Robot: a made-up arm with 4 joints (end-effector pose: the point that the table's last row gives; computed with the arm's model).
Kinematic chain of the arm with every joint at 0, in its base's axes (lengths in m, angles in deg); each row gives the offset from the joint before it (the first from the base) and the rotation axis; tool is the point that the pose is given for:
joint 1: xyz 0 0 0.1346 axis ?
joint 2: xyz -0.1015 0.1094 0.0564 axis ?
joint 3: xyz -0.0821 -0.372 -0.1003 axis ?
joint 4: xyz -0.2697 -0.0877 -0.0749 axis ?
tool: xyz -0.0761 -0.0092 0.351
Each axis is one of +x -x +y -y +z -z.
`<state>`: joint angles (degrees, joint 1 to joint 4).
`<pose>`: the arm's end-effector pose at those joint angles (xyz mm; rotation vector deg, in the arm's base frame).
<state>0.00 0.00 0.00 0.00</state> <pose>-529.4 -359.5 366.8 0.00 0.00 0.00</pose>
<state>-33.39 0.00 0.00 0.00</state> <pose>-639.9 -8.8 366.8 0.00 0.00 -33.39</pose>
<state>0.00 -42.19 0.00 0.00</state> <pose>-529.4 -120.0 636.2 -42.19 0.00 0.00</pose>
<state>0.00 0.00 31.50 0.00</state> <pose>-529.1 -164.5 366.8 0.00 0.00 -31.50</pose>
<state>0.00 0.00 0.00 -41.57</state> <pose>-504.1 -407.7 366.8 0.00 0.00 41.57</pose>
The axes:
joint 1: +z
joint 2: +x
joint 3: -z
joint 4: -z

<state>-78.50 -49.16 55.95 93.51</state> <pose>71.7 368.1 420.2 49.80 35.50 122.17</pose>
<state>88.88 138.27 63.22 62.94</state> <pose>-76.7 -344.5 -9.3 -42.00 133.05 -17.00</pose>
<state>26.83 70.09 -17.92 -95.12</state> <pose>-216.4 -402.9 -317.8 64.38 -60.25 118.09</pose>
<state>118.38 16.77 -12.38 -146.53</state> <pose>566.7 -96.1 205.2 -17.18 6.34 -82.07</pose>
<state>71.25 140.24 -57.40 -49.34</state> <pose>-590.9 -36.3 -402.5 160.61 -51.40 60.97</pose>
